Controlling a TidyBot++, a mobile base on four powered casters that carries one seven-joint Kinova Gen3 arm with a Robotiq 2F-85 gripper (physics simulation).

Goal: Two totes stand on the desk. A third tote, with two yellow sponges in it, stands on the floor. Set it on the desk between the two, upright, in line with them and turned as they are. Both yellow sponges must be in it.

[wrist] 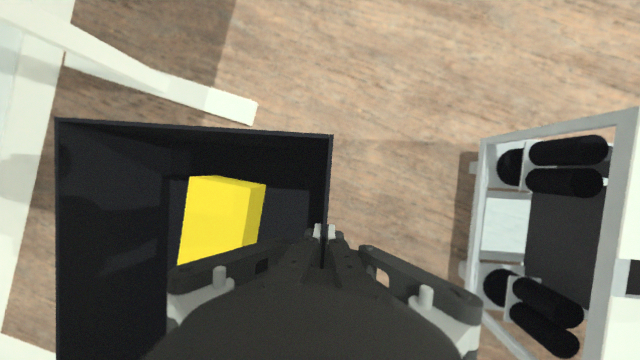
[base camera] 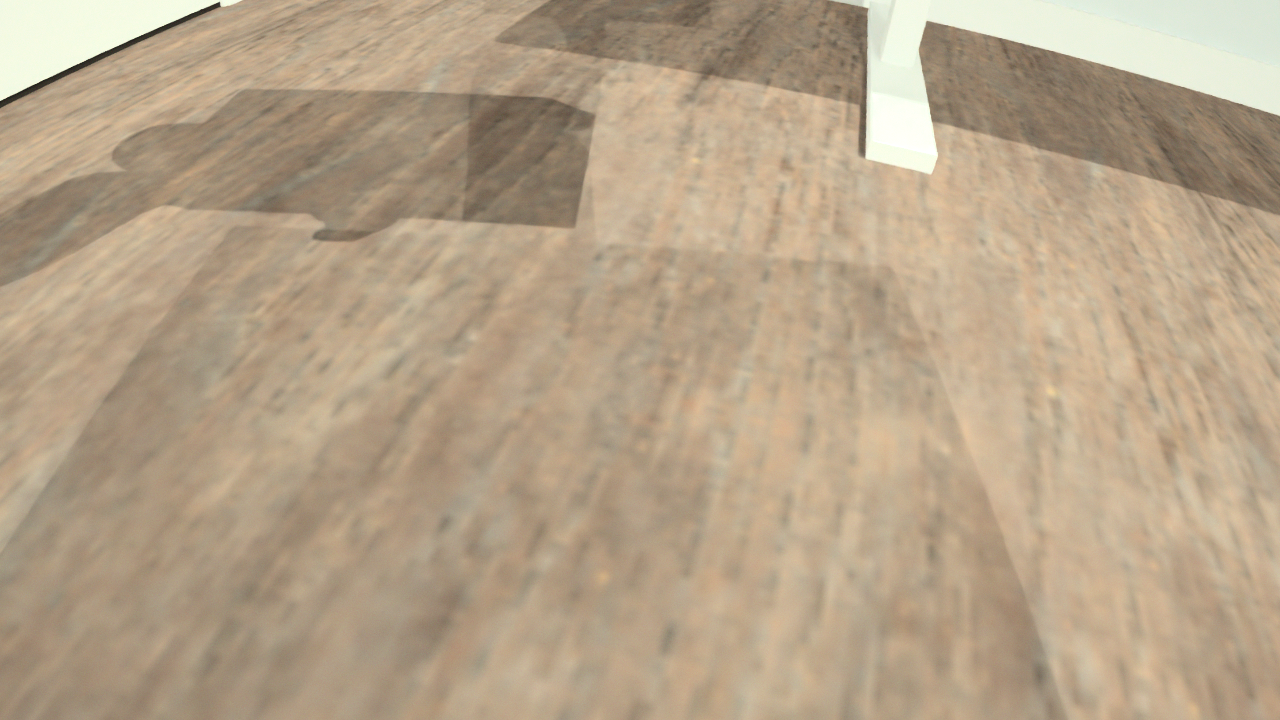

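Observation:
The black tote (wrist: 110, 225) hangs from my gripper in the wrist view, its open top toward the camera. My gripper (wrist: 324, 234) is shut on the tote's right wall at the rim. One yellow sponge (wrist: 215, 215) lies inside on the tote's bottom, partly covered by a finger linkage. The second sponge does not show; my gripper hides part of the inside. The desk's white foot (base camera: 899, 134) (wrist: 230, 105) shows at the upper right in the base camera view and above the tote in the wrist view. The desk top and its two totes cannot be made out.
My base's grey frame (wrist: 609, 225), with black casters, is at the right of the wrist view. Shadows, one shaped like the arm and a box, lie on the wood floor (base camera: 716, 402) (wrist: 375, 75). A white wall base (base camera: 1118, 44) runs behind the desk foot.

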